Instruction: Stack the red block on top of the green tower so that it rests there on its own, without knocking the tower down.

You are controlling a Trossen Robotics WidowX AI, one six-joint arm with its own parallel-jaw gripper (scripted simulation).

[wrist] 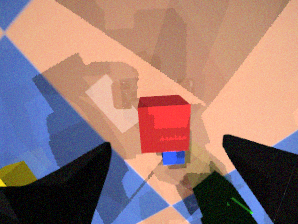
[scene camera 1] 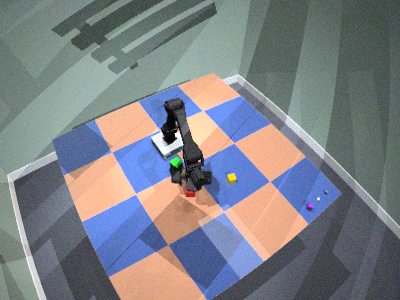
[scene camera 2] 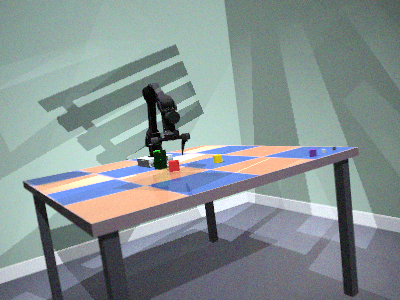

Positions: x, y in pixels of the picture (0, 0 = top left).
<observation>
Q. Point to a red block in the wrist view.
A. At 164, 121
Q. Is the gripper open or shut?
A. Open.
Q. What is the gripper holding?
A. Nothing.
</observation>
